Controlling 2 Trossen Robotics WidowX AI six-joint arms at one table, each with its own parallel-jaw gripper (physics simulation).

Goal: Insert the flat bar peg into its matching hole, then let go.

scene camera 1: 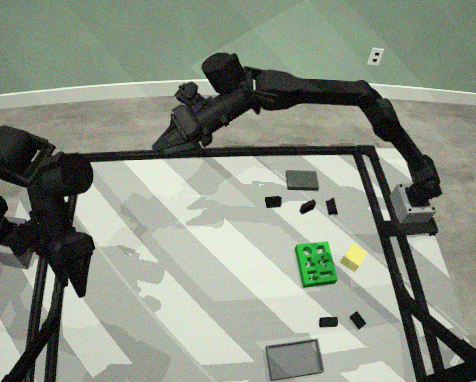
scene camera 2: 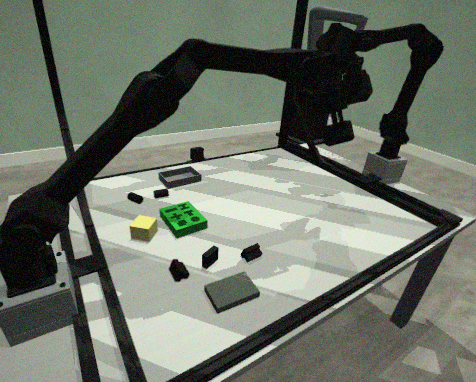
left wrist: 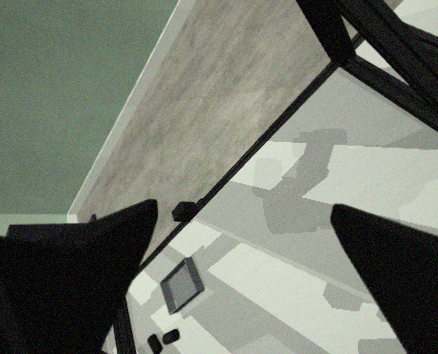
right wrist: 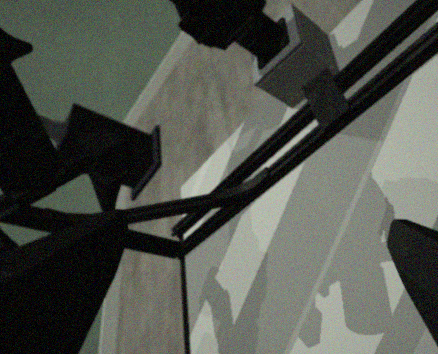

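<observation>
A thin dark upright piece (scene camera 1: 307,206) (scene camera 2: 210,256), which looks like the flat bar peg, stands between two other dark pegs near the grey slab. The green hole board (scene camera 1: 320,284) (scene camera 2: 190,229) lies flat and has round, cross-like and slot-shaped holes. A narrow slot (scene camera 1: 326,273) shows near its lower edge in scene camera 1. My left gripper (scene camera 1: 80,287) (left wrist: 243,209) is open and empty at the left side, far from board and pegs. My right gripper (scene camera 1: 172,145) (scene camera 2: 321,139) (right wrist: 257,227) is open and empty by the table's far edge in scene camera 1, away from the pegs.
A yellow cube (scene camera 1: 354,257) (scene camera 2: 143,228) is beside the board. Two dark pegs (scene camera 1: 328,321) (scene camera 1: 357,320) lie near the shallow grey tray (scene camera 1: 295,378) (scene camera 2: 181,183). A grey slab (scene camera 1: 302,180) (scene camera 2: 231,291) lies beyond the other pegs. Black frame rails (scene camera 1: 225,151) border the table.
</observation>
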